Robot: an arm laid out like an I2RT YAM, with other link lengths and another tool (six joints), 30 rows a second.
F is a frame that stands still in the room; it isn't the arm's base.
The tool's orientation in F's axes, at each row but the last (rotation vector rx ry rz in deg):
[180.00 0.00 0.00]
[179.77 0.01 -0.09]
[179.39 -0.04 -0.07]
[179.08 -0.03 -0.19]
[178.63 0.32 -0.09]
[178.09 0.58 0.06]
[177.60 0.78 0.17]
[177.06 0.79 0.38]
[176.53 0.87 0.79]
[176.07 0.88 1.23]
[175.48 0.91 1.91]
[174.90 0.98 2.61]
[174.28 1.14 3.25]
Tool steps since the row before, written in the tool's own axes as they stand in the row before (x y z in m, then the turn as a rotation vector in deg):
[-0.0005 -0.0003 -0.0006 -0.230 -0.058 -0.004]
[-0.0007 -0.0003 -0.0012 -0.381 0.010 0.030]
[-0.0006 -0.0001 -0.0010 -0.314 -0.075 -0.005]
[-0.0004 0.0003 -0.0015 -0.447 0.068 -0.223]
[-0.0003 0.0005 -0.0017 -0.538 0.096 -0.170]
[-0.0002 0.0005 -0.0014 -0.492 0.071 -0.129]
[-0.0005 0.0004 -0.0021 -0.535 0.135 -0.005]
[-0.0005 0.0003 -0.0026 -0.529 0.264 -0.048]
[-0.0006 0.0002 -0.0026 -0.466 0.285 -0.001]
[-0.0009 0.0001 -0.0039 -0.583 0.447 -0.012]
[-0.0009 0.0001 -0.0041 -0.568 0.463 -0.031]
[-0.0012 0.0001 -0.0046 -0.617 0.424 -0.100]
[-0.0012 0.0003 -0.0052 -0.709 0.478 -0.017]
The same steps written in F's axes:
[-0.0005 0.0003 0.0006 -0.230 0.058 0.004]
[-0.0007 0.0003 0.0012 -0.381 -0.010 -0.030]
[-0.0006 0.0001 0.0010 -0.314 0.075 0.004]
[-0.0004 -0.0003 0.0015 -0.447 -0.064 0.225]
[-0.0003 -0.0005 0.0017 -0.537 -0.094 0.173]
[-0.0002 -0.0005 0.0014 -0.492 -0.070 0.131]
[-0.0005 -0.0003 0.0021 -0.534 -0.139 0.010]
[-0.0005 -0.0002 0.0026 -0.527 -0.266 0.059]
[-0.0006 0.0000 0.0026 -0.463 -0.289 0.014]
[-0.0010 0.0002 0.0039 -0.579 -0.451 0.035]
[-0.0010 0.0002 0.0041 -0.564 -0.465 0.055]
[-0.0013 0.0003 0.0046 -0.616 -0.421 0.119]
[-0.0014 0.0002 0.0052 -0.704 -0.484 0.038]

